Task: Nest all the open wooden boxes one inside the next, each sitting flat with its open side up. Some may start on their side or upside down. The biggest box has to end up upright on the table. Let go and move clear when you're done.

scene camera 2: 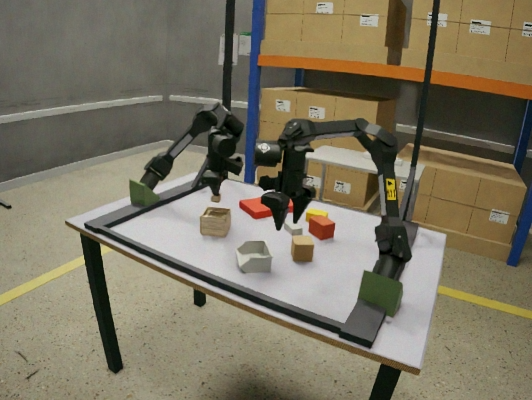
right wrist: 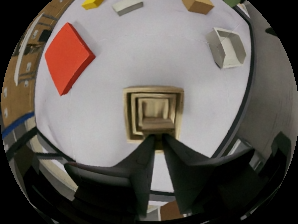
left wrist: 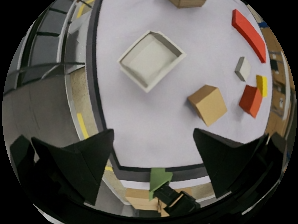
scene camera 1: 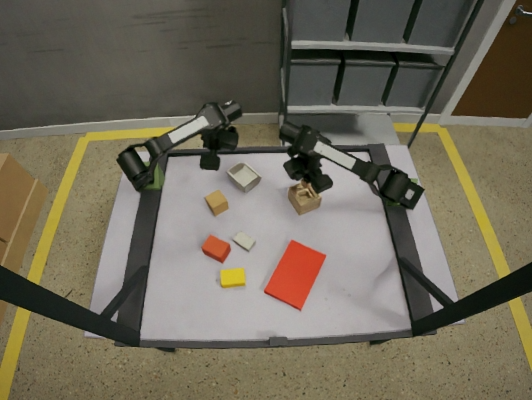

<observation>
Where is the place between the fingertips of my left gripper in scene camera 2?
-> At 286, 226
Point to a flat red slab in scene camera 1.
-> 294, 276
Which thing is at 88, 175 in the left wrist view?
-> My left gripper.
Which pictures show my right gripper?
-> Scene camera 2, the right wrist view and scene camera 1 only.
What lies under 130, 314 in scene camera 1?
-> A black frame rail.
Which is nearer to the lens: the white open box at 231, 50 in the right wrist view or the flat red slab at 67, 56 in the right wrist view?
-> The flat red slab.
</observation>
